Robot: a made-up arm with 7 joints.
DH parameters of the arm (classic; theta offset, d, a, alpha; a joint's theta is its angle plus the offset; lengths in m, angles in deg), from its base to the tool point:
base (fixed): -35.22 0 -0.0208 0
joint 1: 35.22 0.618 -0.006 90
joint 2: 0 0.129 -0.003 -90
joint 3: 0 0.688 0.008 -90
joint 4: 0 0.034 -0.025 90
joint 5: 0 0.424 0.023 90
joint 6: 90 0.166 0.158 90
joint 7: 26 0.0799 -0.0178 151.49
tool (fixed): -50.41 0.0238 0 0
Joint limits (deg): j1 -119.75..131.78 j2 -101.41..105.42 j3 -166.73..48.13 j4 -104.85..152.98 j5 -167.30..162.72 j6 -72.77..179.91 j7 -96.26..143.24
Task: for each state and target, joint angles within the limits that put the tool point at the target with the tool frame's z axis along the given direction. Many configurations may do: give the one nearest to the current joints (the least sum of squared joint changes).
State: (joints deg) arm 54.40 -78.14 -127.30 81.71 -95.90 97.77 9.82
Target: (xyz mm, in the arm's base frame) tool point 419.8 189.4 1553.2 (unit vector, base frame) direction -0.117 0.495 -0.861
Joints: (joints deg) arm 80.53 -38.14 -161.35 89.11 -77.94 106.38 9.98
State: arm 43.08 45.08 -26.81 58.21 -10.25 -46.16 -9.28
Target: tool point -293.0 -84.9 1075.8 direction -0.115 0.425 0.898
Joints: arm 8.80 76.52 12.36 104.31 29.48 -59.84 -5.69
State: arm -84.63 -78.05 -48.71 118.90 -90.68 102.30 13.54
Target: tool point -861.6 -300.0 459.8 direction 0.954 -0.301 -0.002
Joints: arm -119.49 -75.55 -74.05 109.92 -110.10 80.92 5.41
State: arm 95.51 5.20 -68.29 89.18 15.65 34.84 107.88
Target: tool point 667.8 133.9 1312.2 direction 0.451 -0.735 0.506
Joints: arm 97.28 19.54 -53.78 90.90 23.25 25.57 106.82
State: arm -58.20 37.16 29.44 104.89 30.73 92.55 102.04
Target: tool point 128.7 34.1 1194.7 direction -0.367 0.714 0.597
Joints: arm -77.67 36.64 48.13 142.37 -10.52 99.93 63.69
